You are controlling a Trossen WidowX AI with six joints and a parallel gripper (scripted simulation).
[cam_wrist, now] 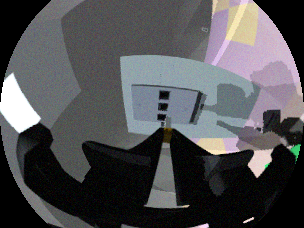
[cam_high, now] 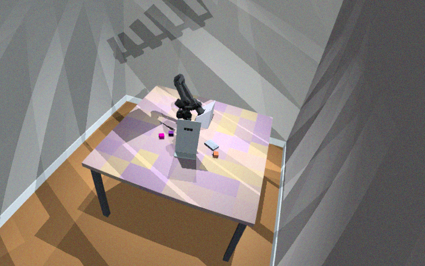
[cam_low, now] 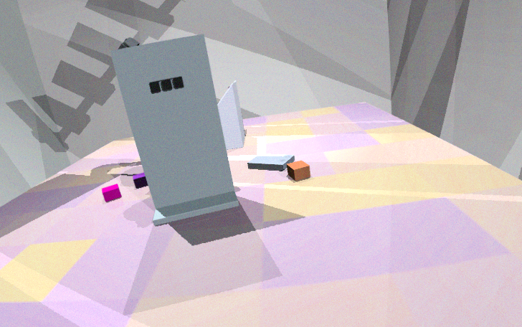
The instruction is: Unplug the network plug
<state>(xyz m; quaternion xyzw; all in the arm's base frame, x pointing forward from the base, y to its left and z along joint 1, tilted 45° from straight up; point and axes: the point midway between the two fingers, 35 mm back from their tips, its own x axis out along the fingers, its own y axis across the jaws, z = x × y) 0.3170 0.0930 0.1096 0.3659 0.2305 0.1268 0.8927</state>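
Right now the green mark is 25 cm below my gripper tip, 13 cm behind it and 3 cm to the right of it. Round my gripper tip: purple cube: 24 cm below, 18 cm to the right, 9 cm behind; network plug: right at my gripper tip; grey upright panel: 10 cm below, 8 cm ahead, 2 cm to the left.
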